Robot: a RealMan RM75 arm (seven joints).
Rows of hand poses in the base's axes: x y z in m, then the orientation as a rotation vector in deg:
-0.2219 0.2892 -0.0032 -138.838 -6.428 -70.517
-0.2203 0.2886 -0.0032 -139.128 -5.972 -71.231
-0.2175 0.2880 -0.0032 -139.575 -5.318 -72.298
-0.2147 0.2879 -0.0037 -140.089 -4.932 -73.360
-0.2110 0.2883 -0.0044 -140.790 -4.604 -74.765
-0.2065 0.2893 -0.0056 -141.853 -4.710 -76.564
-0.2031 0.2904 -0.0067 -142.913 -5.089 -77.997
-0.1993 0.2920 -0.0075 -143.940 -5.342 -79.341
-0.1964 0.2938 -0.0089 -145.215 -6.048 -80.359
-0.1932 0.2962 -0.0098 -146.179 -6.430 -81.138
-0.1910 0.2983 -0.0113 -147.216 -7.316 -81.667
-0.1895 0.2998 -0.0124 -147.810 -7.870 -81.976
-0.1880 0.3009 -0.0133 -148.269 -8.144 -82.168
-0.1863 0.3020 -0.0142 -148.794 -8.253 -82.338
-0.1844 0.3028 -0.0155 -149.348 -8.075 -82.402
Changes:
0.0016 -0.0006 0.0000 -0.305 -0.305 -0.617
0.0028 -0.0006 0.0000 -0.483 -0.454 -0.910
0.0028 -0.0001 -0.0005 -0.636 -0.465 -0.769
0.0037 0.0004 -0.0007 -0.928 -0.628 -0.913
0.0045 0.0010 -0.0012 -1.513 -0.810 -0.915
0.0034 0.0011 -0.0011 -1.483 -0.605 -0.639
0.0038 0.0016 -0.0008 -1.383 -0.539 -0.676
0.0029 0.0018 -0.0014 -1.623 -0.301 -0.417
0.0032 0.0024 -0.0009 -1.175 -0.218 -0.410
0.0022 0.0021 -0.0015 -1.322 -0.081 -0.084
0.0015 0.0015 -0.0011 -0.776 -0.053 -0.027
0.0015 0.0011 -0.0009 -0.527 -0.003 -0.096
0.0017 0.0011 -0.0009 -0.510 0.039 -0.212
0.0019 0.0008 -0.0013 -0.390 0.128 -0.356

